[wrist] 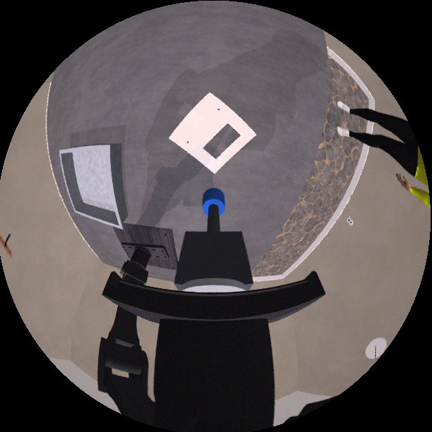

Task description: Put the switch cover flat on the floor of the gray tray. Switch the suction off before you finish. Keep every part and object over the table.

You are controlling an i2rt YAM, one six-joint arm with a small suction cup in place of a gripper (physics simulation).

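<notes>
The switch cover (192,125), a pale pink-white plate with a rectangular opening and two small holes, lies flat on the dark table in the upper middle of the wrist view, turned like a diamond. The gray tray (115,185), with a light gray floor and raised walls, stands at the left. My gripper (213,196), a blue suction cup, is open with nothing on it. It hangs above the table, a little below the cover's near corner in the view, and appears apart from the cover. The exact height of the cup is hard to tell.
The arm's base is mounted on a dark plate (167,245) at the lower left, near the tray. The arm's shadow falls across the table around the cover. The table's edge runs along the left, and a stone-patterned strip (320,190) lies along the right. A person stands beyond it.
</notes>
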